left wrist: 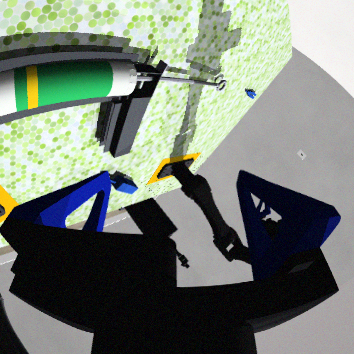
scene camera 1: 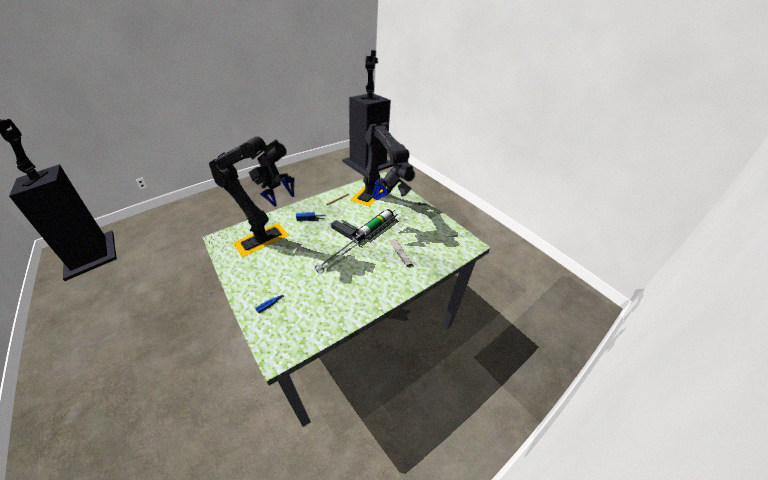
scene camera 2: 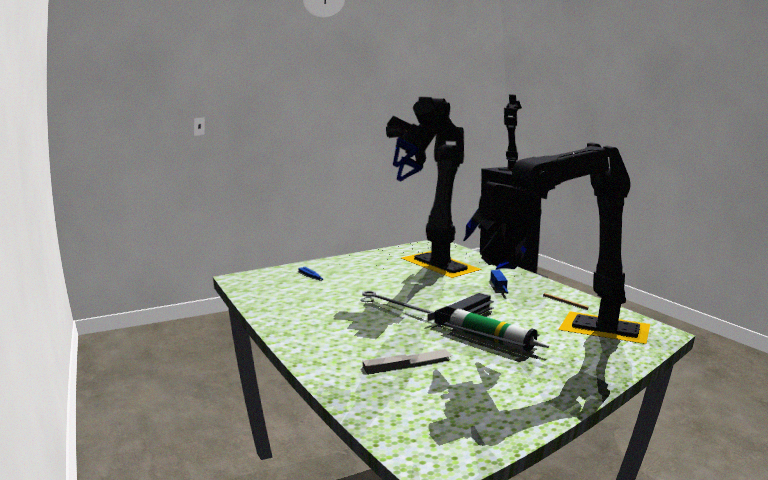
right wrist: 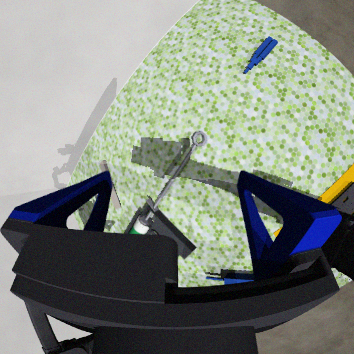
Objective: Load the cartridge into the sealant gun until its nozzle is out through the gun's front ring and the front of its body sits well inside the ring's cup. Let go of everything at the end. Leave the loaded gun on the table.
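Frame: origin at the left arm's base, x ahead, y left, z up, level; centimetres.
Where they show: left gripper, between the fingertips: (left wrist: 173, 177) (scene camera 1: 374, 199); right gripper, between the fingertips: (scene camera 1: 284, 201) (scene camera 2: 396, 173) (right wrist: 174, 177); left arm's base, origin of its link: (scene camera 1: 370, 192) (scene camera 2: 606, 327); right arm's base, origin of its link: (left wrist: 175, 166) (scene camera 1: 261, 239) (scene camera 2: 440, 263).
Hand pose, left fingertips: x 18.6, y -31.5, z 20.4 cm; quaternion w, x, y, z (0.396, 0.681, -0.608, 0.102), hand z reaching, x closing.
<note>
Each offset is from my left fingertips to the top centre of the thing. "spot": to the spot under its first point.
The green and white cartridge {dx +0.2, dy +6.7, dz -15.4 cm} (scene camera 1: 374, 224) (scene camera 2: 476, 324) (left wrist: 65, 86) (right wrist: 140, 228) with a yellow band lies in the sealant gun {spot: dx -12.3, dy -8.6, dz -17.1 cm} (scene camera 1: 343, 228) (scene camera 2: 474, 306) (left wrist: 123, 131) (right wrist: 173, 235) on the table. In scene camera 2 its nozzle {dx +2.4, dy +16.5, dz -17.2 cm} (scene camera 2: 540, 343) points out through the black front ring {spot: dx +3.4, dy +15.2, dz -16.5 cm} (scene camera 2: 530, 338), and the white front of its body meets the ring's cup; the depth inside is hard to tell. The gun's rod runs back to a ring-shaped end. My left gripper (scene camera 1: 391, 190) is open and empty above the table's back edge. My right gripper (scene camera 1: 283, 199) (scene camera 2: 398, 172) (right wrist: 174, 177) is open and empty, raised high.
A blue tool {dx -34.2, dy -6.8, dz -17.4 cm} (scene camera 1: 305, 216) (scene camera 2: 498, 280) lies behind the gun, and another blue tool {dx -15.5, dy -61.4, dz -19.4 cm} (scene camera 1: 269, 303) (scene camera 2: 310, 273) (right wrist: 261, 51) lies apart. A beige-grey bar {dx +18.8, dy -7.4, dz -18.8 cm} (scene camera 1: 401, 253) (scene camera 2: 405, 361) lies beside the gun. A thin brown stick {dx -31.6, dy +15.6, dz -19.7 cm} (scene camera 1: 338, 199) (scene camera 2: 565, 301) lies near the back edge.
</note>
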